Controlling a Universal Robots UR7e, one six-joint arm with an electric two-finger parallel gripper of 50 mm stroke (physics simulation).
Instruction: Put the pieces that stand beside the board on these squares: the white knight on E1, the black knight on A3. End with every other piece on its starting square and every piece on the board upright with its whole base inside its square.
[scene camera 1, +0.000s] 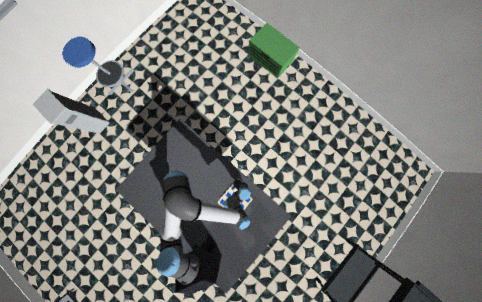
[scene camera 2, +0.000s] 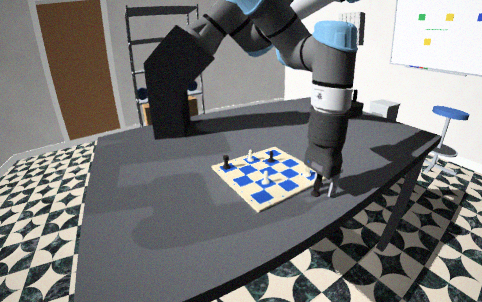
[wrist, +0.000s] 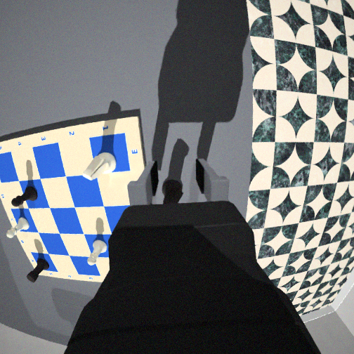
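Pixels of known places: gripper, fingertip midpoint: (scene camera 2: 324, 189); arm's base, origin of the base link: (scene camera 1: 188, 268) (scene camera 2: 197, 43).
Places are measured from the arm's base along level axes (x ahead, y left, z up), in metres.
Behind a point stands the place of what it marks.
The black knight (scene camera 2: 316, 190) @[x 0.562, y 0.092, z -0.331 m] (wrist: 172, 191) stands on the table beside the board, between the fingers of my gripper (scene camera 2: 324, 186) @[x 0.563, y 0.118, z -0.338 m] (wrist: 176, 170). The gripper is open, with a gap visible on both sides of the knight in the wrist view. The white knight (scene camera 2: 308, 171) @[x 0.496, y 0.123, z -0.326 m] (wrist: 100, 166) stands on the blue corner square E1 of the board (scene camera 2: 260, 206) @[x 0.540, y -0.039, z -0.339 m] (wrist: 131, 125), left of the gripper in the wrist view. Two black pieces (scene camera 2: 226, 161) @[x 0.361, y -0.040, z -0.319 m] (wrist: 25, 196) and two smaller white pieces (scene camera 2: 266, 177) @[x 0.472, y 0.015, z -0.323 m] (wrist: 97, 251) also stand on the board. The gripper body hides part of the board in the wrist view.
The dark table (scene camera 2: 115, 200) @[x 0.378, y -0.338, z -0.345 m] ends a short way beyond the gripper, at the tiled floor (wrist: 295, 115). Away from the table are a green cabinet (scene camera 1: 272, 49), a blue stool (scene camera 1: 78, 51) (scene camera 2: 450, 113) and a shelf rack (scene camera 2: 129, 60).
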